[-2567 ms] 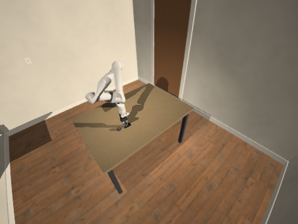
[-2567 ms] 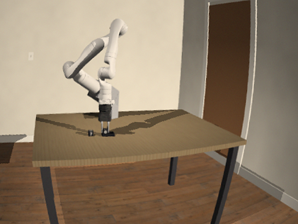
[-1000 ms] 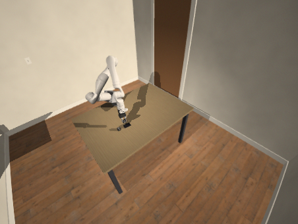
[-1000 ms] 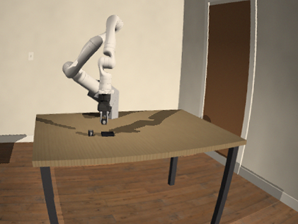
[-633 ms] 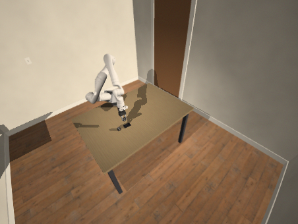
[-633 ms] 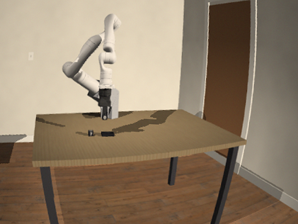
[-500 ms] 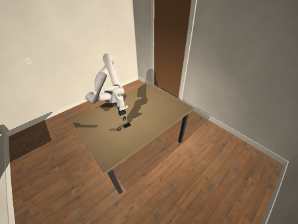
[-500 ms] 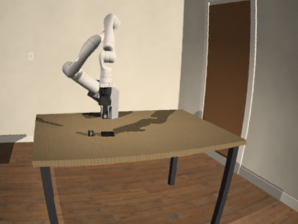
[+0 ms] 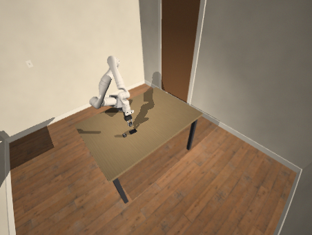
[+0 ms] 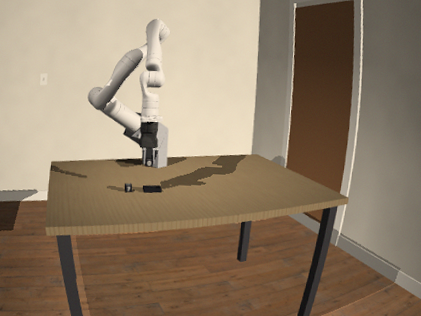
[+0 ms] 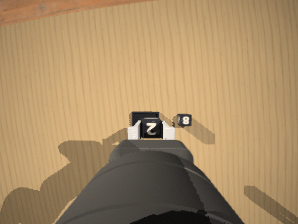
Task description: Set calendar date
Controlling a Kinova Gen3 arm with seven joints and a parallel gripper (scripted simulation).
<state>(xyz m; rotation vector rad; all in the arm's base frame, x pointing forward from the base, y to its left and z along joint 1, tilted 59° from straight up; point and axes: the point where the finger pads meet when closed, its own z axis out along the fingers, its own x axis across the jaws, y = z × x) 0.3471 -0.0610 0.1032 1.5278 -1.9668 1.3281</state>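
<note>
Right now the dark tray is 10 mm ahead of my hand, 20 mm to the left of it and 130 mm below it. Also, from my hand: dark cube (30 mm behind, 80 mm to the right, 120 mm below).
</note>
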